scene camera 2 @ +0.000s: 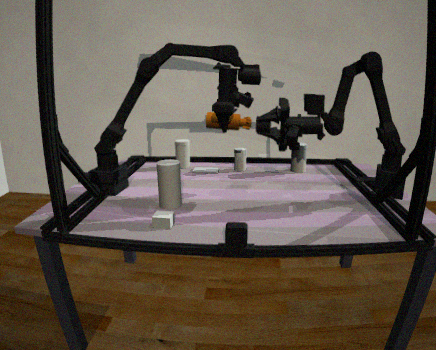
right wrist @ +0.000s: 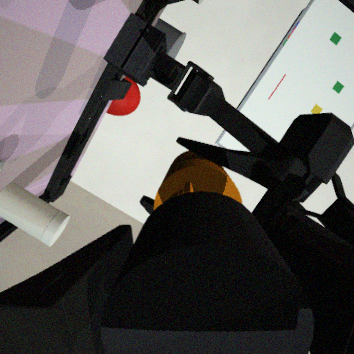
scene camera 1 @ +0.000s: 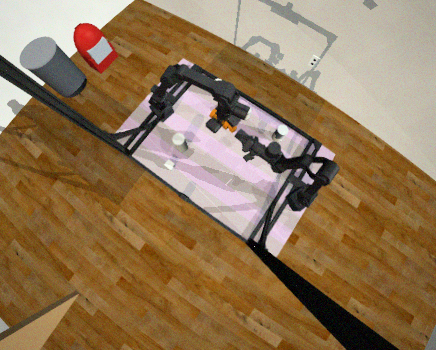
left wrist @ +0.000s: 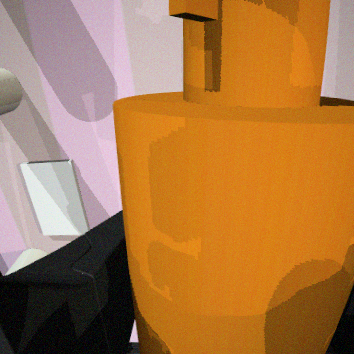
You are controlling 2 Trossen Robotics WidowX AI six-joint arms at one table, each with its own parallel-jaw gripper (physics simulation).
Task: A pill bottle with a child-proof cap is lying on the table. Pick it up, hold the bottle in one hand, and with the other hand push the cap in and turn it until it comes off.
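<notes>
The orange pill bottle (scene camera 2: 233, 121) (scene camera 1: 213, 113) (left wrist: 239, 211) (right wrist: 197, 179) hangs level in the air above the back of the table. My left gripper (scene camera 2: 224, 126) (scene camera 1: 221, 121) comes down from above and is shut on the bottle's body. The bottle's bare neck (left wrist: 253, 53) points at my right gripper (scene camera 2: 264, 125) (scene camera 1: 242, 135). My right gripper is shut on the dark cap (right wrist: 211, 263), which fills the lower right wrist view. In scene camera 2 a small gap shows between the neck's end and the right gripper's fingers.
White cylinders (scene camera 2: 169, 184) (scene camera 2: 182, 153) (scene camera 2: 240, 159) (scene camera 2: 298, 157) stand on the pink table (scene camera 2: 258, 208). A white block (scene camera 2: 162, 219) (scene camera 1: 169, 164) and a flat slab (scene camera 2: 205, 169) lie there too. A black frame (scene camera 2: 236, 234) rims the table.
</notes>
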